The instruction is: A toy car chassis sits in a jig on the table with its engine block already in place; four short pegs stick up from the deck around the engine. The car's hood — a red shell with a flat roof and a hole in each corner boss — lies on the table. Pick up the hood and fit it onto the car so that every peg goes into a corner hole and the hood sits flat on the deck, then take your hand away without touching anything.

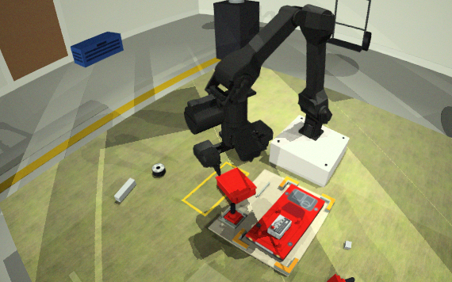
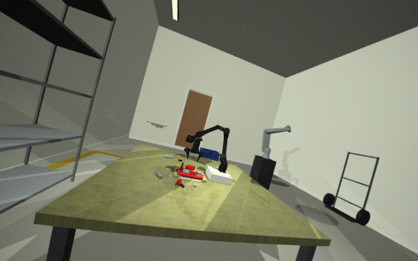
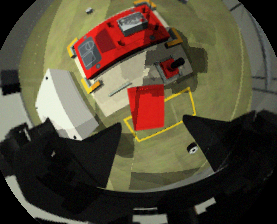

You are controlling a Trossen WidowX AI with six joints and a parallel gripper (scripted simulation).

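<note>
Right now my gripper tip is 6 cm above the red hood. The rest, counted from my gripper tip: white-grey engine block 5 cm ahead, 18 cm to the left, 6 cm below; black post 8 cm ahead, 6 cm to the left, 5 cm below; black ring 9 cm ahead, 22 cm to the right, 7 cm below.
</note>
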